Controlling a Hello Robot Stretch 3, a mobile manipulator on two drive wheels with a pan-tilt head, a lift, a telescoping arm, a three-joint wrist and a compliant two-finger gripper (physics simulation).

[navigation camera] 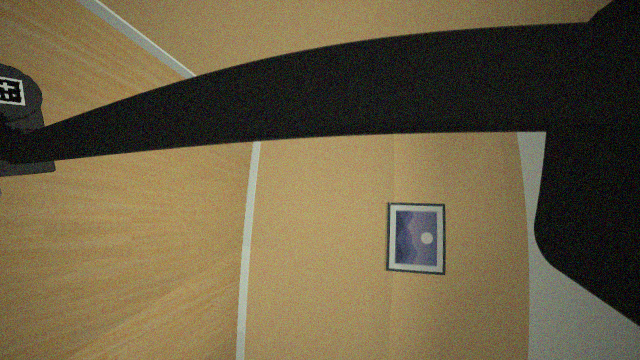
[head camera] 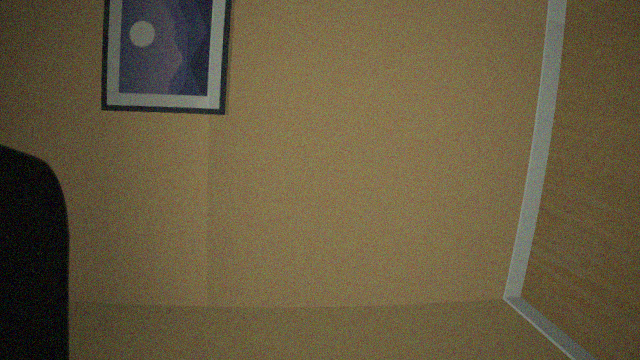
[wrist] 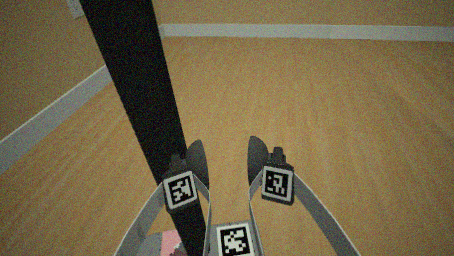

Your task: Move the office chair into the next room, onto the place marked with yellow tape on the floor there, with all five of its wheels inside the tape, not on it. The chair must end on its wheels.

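Places are measured from the robot's base along level axes (x ahead, y left, z up), in centimetres.
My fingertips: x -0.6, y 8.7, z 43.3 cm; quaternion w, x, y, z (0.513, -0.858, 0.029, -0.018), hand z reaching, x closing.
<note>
Behind a point stands the place of what it marks.
In the wrist view my gripper [wrist: 227, 155] @(x -0.6, y 8.7, z 43.3 cm) is open and empty, with a clear gap between its two dark fingertips, above the wooden floor [wrist: 317, 116]. A long black bar [wrist: 138, 88] runs from the top of that view down past the left finger; I cannot tell what it is. A wide black band [navigation camera: 331, 85] crosses the navigation view, and a dark rounded shape [head camera: 31, 255] fills the lower left of the head view.
Tan walls with a pale baseboard [wrist: 303, 32] meet at a corner beyond the gripper. A framed purple picture [head camera: 164, 53] @(x 59.2, y 155.6, z 159.2 cm) hangs on the wall and also shows in the navigation view [navigation camera: 416, 238] @(x 66.0, y 153.3, z 159.6 cm). A small pink patch [wrist: 170, 242] shows below the gripper.
</note>
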